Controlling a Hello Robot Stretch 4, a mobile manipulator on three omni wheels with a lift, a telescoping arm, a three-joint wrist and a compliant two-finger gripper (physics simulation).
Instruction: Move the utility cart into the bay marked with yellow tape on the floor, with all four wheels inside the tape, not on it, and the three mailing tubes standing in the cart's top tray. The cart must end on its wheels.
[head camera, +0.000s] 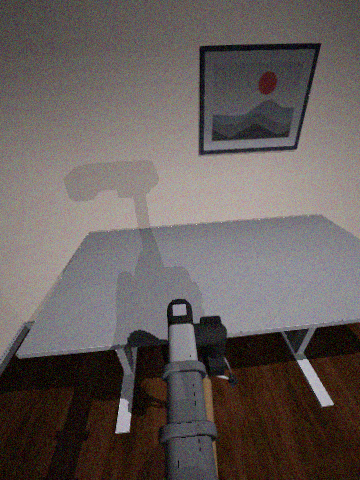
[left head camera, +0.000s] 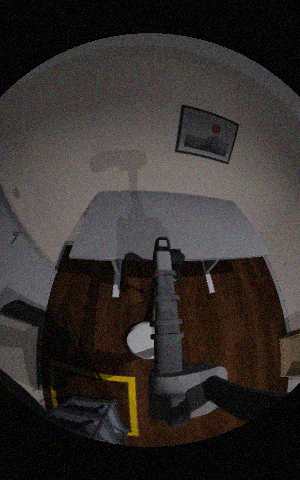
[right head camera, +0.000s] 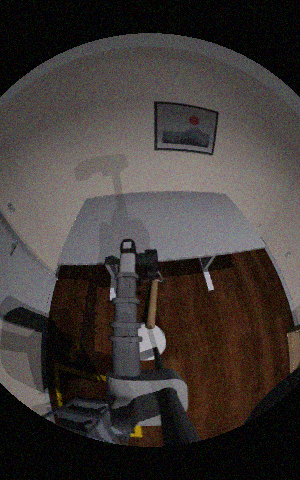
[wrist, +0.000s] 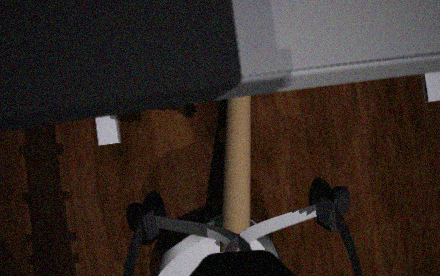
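Observation:
My gripper (wrist: 236, 201) is open in the wrist view, its two fingertips wide apart. A tan mailing tube (head camera: 209, 400) (right head camera: 153, 305) (wrist: 237, 160) runs between and beyond the fingers in that view, with neither fingertip touching it; its far end is hidden at the table's edge. The grey utility cart (left head camera: 90, 420) (right head camera: 82, 416) shows at the lower left of both side head views, overlapping the yellow tape (left head camera: 132, 405) (right head camera: 59, 397) outline. Its wheels cannot be made out, so I cannot tell how they stand to the tape. The other two tubes cannot be made out.
A grey table (head camera: 280, 270) (left head camera: 200, 225) (right head camera: 190, 220) (wrist: 350, 40) stands ahead against the wall, with white legs and feet. A white round object (left head camera: 140, 340) (right head camera: 156, 342) is low beside the arm. A tan box (left head camera: 291, 356) (right head camera: 295, 345) is at the far right.

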